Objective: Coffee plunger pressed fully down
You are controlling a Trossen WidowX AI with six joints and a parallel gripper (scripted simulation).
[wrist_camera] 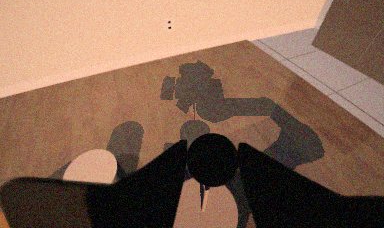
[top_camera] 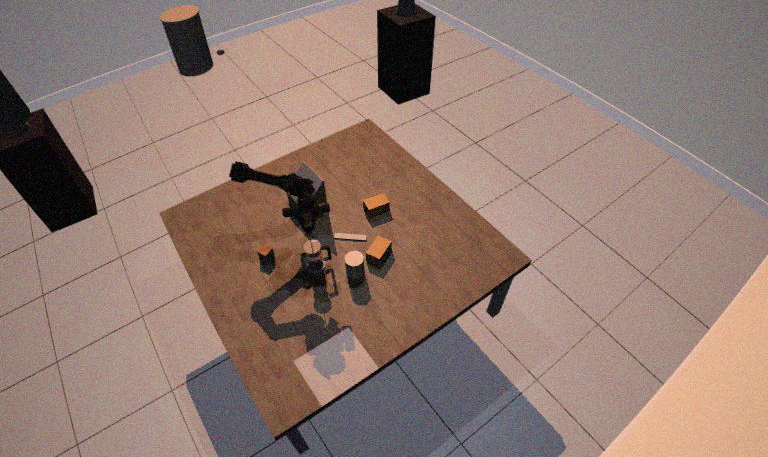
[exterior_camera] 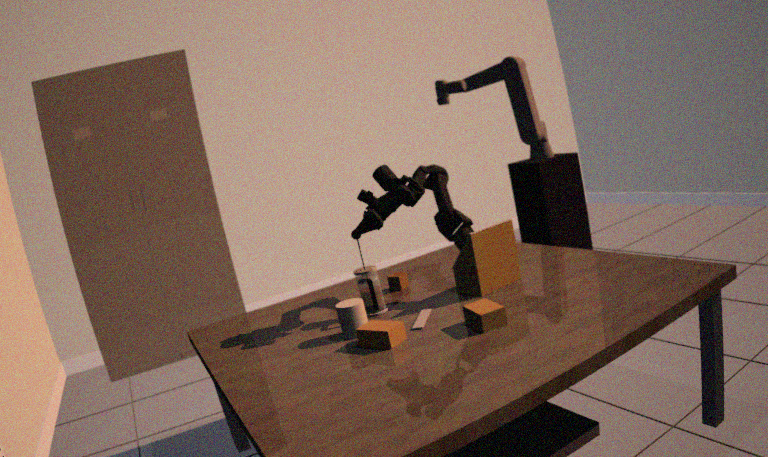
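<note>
My gripper tip is now 20 mm to the right of the coffee press and 130 mm above it. Also, from my gripper tip: flat stick: 70 mm behind, 210 mm to the left, 250 mm below.
</note>
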